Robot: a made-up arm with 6 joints. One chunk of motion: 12 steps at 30 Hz.
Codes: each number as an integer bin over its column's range. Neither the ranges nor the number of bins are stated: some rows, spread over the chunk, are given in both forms.
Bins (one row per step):
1: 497 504 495 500 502 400
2: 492 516 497 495 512 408
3: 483 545 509 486 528 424
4: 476 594 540 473 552 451
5: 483 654 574 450 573 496
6: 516 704 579 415 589 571
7: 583 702 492 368 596 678
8: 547 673 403 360 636 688
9: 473 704 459 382 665 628
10: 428 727 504 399 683 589
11: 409 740 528 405 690 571
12: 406 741 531 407 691 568
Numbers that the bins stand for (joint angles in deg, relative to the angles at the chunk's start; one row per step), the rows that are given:
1: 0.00 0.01 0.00 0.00 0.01 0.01
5: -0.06 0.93 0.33 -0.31 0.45 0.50
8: 0.21 1.05 -0.38 -0.87 0.84 1.49
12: -0.38 1.47 0.15 -0.58 1.18 0.87
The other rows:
2: -0.02 0.08 0.01 -0.03 0.07 0.05
3: -0.06 0.26 0.06 -0.09 0.17 0.13
4: -0.09 0.56 0.19 -0.17 0.32 0.27
6: 0.08 1.24 0.35 -0.53 0.55 0.89
7: 0.36 1.23 -0.01 -0.82 0.59 1.44
9: -0.10 1.24 -0.15 -0.73 1.02 1.18
10: -0.29 1.38 0.04 -0.63 1.13 0.98
11: -0.37 1.46 0.14 -0.59 1.17 0.89

